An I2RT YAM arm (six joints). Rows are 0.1 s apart.
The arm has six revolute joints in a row. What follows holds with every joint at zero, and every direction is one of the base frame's.
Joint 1 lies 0.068 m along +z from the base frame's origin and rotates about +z.
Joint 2 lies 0.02 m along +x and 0.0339 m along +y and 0.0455 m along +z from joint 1 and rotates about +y.
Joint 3 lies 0.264 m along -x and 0.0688 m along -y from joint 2 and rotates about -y.
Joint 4 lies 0.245 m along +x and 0.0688 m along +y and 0.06 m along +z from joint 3 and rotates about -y.
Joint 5 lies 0.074 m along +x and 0.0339 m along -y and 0.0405 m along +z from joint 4 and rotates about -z.
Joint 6 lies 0.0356 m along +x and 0.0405 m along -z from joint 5 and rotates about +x.
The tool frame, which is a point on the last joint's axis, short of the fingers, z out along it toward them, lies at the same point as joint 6; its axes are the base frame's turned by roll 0, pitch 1.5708 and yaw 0 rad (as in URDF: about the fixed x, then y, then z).
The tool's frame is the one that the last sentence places.
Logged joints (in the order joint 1, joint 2, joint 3, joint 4, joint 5, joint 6), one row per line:
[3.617, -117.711, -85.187, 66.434, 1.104, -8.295]
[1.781, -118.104, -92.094, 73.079, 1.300, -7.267]
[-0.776, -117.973, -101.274, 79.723, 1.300, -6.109]
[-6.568, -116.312, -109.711, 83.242, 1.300, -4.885]
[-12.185, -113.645, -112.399, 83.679, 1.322, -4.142]
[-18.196, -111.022, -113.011, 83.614, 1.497, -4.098]
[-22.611, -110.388, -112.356, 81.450, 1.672, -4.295]
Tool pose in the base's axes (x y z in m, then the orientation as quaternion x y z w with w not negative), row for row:
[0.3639, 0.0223, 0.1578, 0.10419, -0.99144, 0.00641, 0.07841]
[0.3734, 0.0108, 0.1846, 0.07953, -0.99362, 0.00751, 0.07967]
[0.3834, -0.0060, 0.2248, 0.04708, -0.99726, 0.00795, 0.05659]
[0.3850, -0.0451, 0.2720, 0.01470, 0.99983, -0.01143, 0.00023]
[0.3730, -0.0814, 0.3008, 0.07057, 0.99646, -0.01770, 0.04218]
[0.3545, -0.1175, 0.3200, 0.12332, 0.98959, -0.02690, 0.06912]
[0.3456, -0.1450, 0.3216, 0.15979, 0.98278, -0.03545, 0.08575]
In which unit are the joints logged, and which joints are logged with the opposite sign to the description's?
The joints are logged in degrees. Opposite sign: joint 2, joint 3, joint 4.
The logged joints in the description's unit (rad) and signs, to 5 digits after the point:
[0.06313, 2.05444, 1.48679, -1.15949, 0.01927, -0.14478]
[0.03108, 2.06130, 1.60734, -1.27547, 0.02269, -0.12683]
[-0.01354, 2.05902, 1.76756, -1.39143, 0.02269, -0.10662]
[-0.11463, 2.03003, 1.91482, -1.45285, 0.02269, -0.08526]
[-0.21267, 1.98348, 1.96173, -1.46047, 0.02307, -0.07229]
[-0.31758, 1.93770, 1.97241, -1.45934, 0.02613, -0.07152]
[-0.39464, 1.92663, 1.96098, -1.42157, 0.02918, -0.07496]

